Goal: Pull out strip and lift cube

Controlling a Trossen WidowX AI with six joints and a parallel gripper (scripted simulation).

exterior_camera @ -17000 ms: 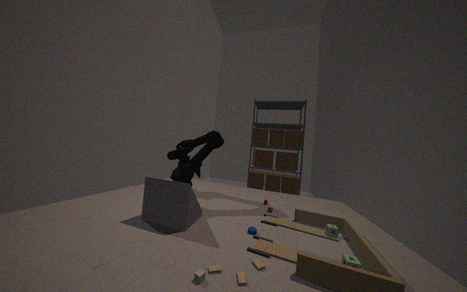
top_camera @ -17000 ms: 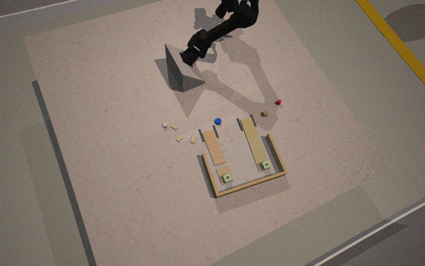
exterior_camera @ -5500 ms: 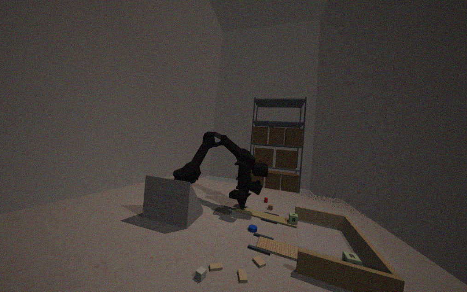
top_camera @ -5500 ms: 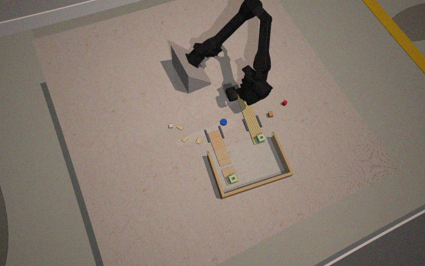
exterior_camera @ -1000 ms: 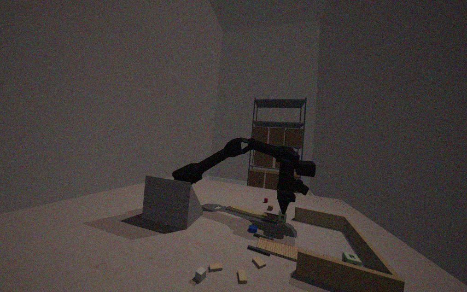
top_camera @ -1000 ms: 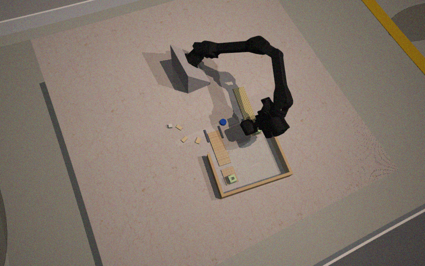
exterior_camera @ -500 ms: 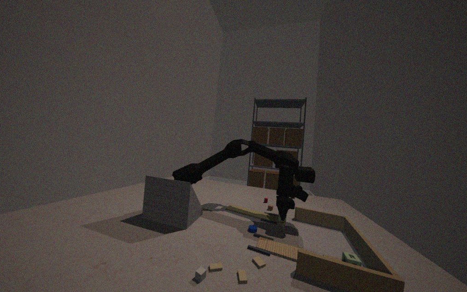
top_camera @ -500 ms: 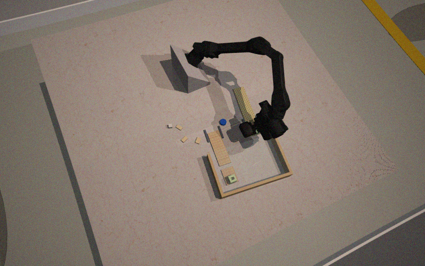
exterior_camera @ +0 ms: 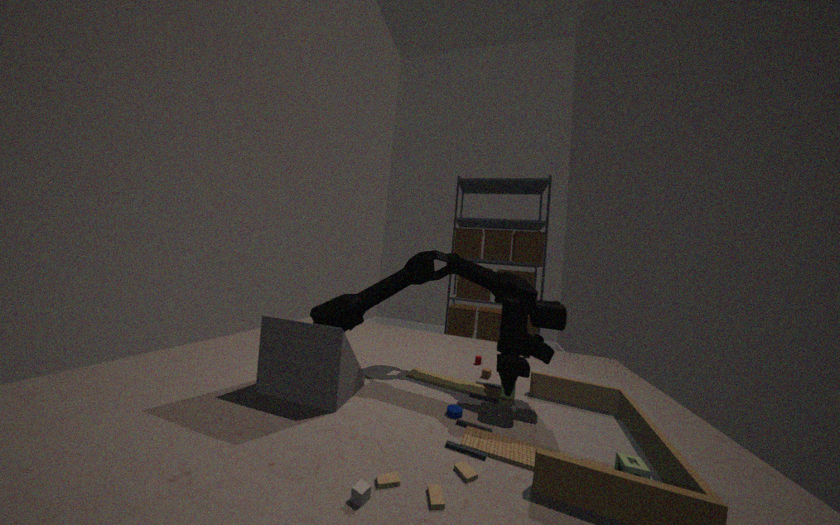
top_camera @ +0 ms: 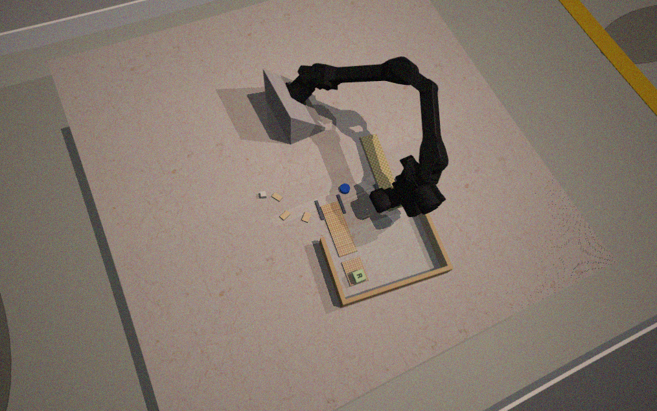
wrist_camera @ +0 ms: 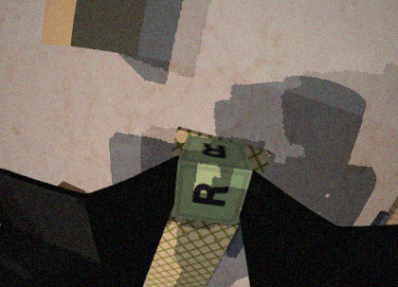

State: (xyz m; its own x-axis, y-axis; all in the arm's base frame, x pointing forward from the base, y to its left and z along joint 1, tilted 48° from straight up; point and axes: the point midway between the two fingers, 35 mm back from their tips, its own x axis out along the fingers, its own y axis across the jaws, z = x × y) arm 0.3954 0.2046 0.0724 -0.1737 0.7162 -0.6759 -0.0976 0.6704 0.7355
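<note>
My gripper tip is 9 cm past the blue disc, 13 cm to the left of it and 1 cm above it. From my gripper tip the other things lie so: brown cube: 6 cm behind, 10 cm to the left; red cylinder: 10 cm behind, 19 cm to the left.
</note>
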